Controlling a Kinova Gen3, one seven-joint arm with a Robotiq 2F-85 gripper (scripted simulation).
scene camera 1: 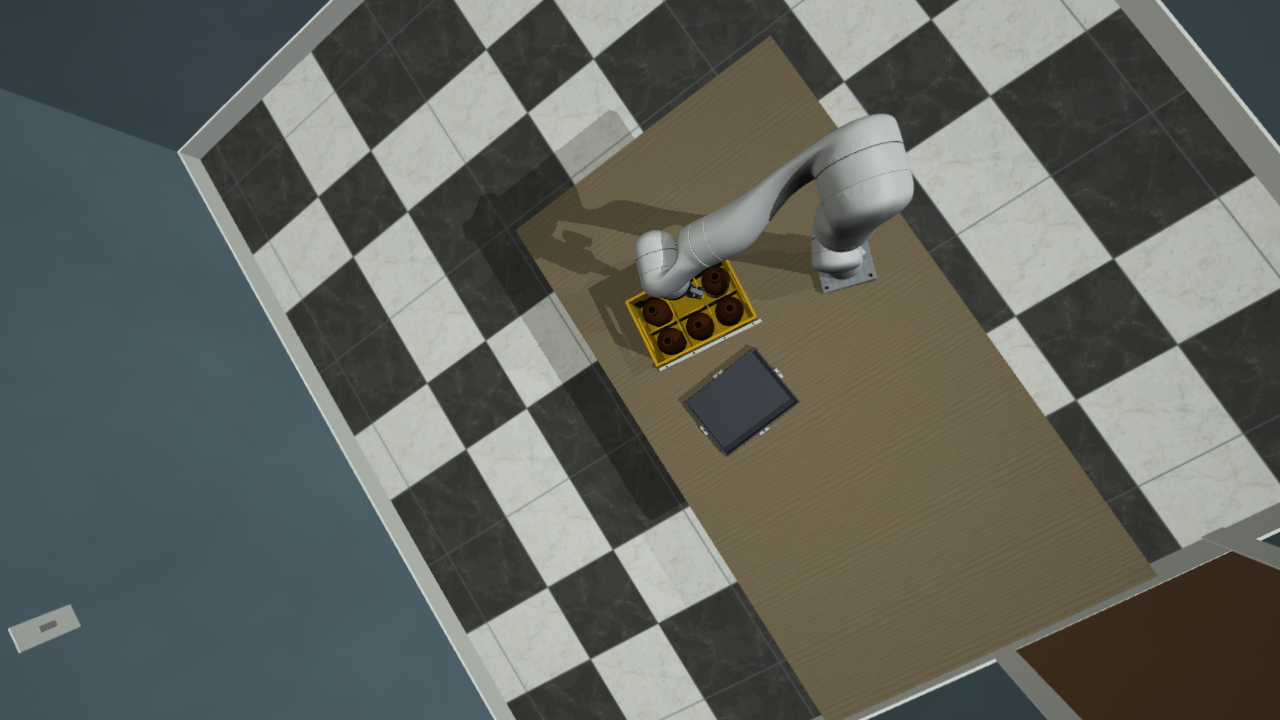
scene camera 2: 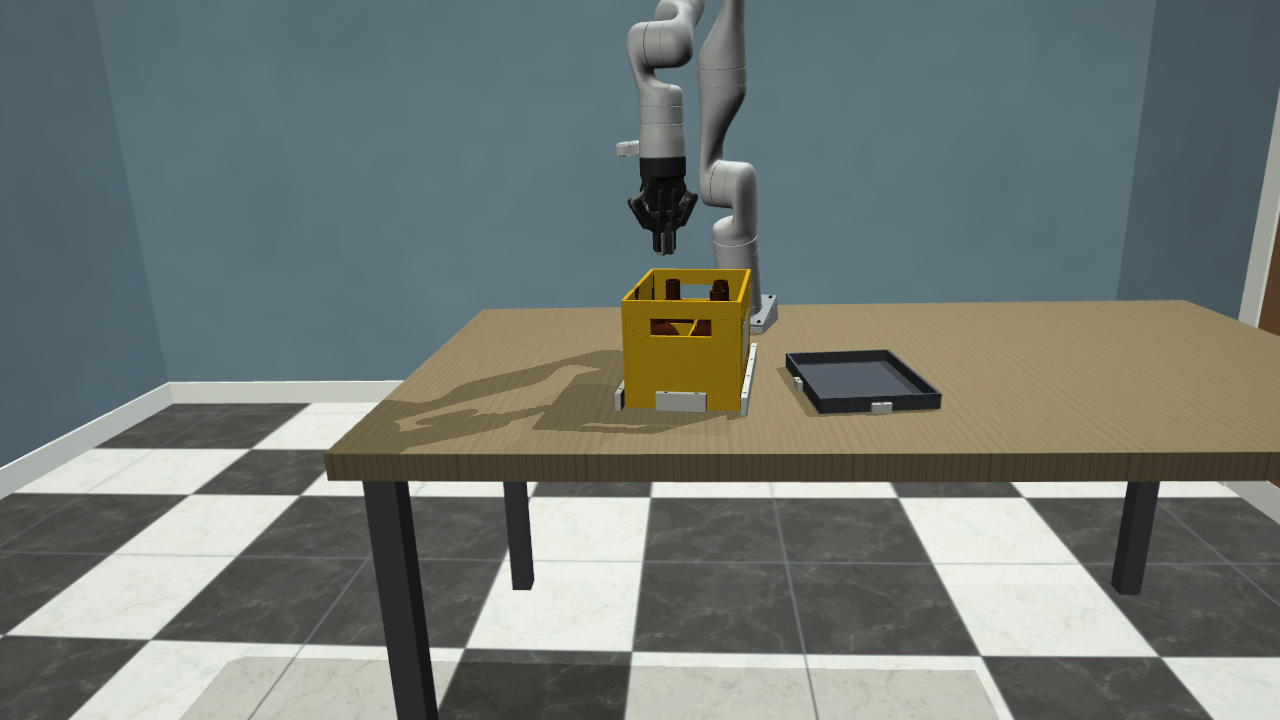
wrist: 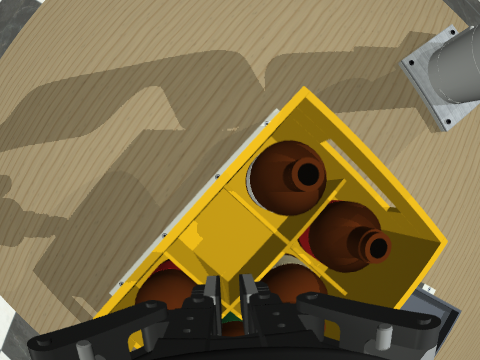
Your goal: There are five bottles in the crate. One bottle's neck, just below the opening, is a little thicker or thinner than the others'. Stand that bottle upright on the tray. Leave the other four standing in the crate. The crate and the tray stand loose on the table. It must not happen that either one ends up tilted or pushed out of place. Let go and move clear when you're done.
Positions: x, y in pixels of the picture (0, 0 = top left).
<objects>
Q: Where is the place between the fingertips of my gripper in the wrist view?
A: At 230, 291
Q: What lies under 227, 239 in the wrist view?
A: A yellow crate.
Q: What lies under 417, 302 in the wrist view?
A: A dark tray.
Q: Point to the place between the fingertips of my gripper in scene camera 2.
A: At 664, 254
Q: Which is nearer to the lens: the yellow crate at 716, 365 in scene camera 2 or the dark tray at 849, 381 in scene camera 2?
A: The yellow crate.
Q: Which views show the dark tray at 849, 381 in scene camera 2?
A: Scene camera 1, scene camera 2 and the wrist view: all of them.
</objects>
